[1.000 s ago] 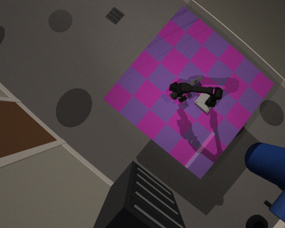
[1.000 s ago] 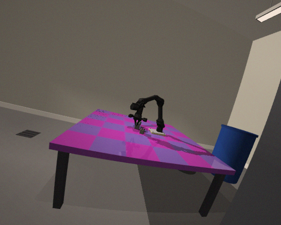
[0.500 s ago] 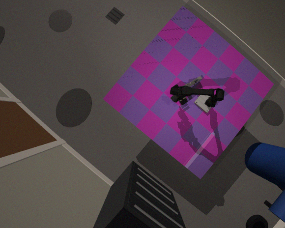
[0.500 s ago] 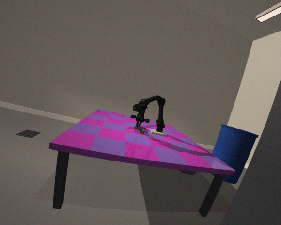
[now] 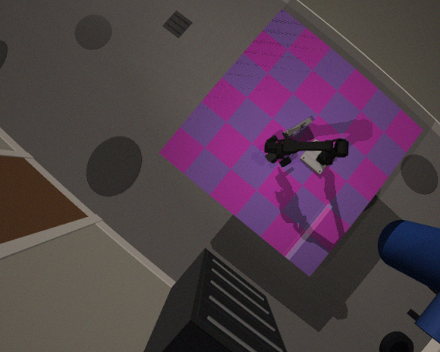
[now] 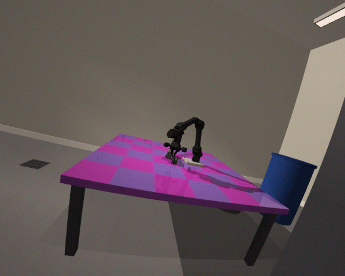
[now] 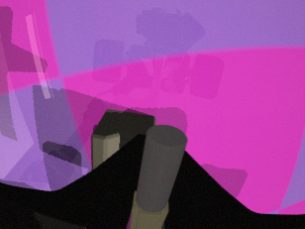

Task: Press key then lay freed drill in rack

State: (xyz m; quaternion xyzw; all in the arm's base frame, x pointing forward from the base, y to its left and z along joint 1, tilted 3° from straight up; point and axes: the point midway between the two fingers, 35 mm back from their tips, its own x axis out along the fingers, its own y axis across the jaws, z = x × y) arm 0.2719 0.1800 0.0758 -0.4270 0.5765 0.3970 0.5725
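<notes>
The dark block is 4 cm to the right of my gripper tip, 4 cm below it and 3 cm behind it. Also, from my gripper tip: drill: 4 cm to the right, 3 cm above, 1 cm behind; then housing: 22 cm to the right, 2 cm below, 2 cm behind; then key: 24 cm to the right, 2 cm behind, 1 cm below.
</notes>
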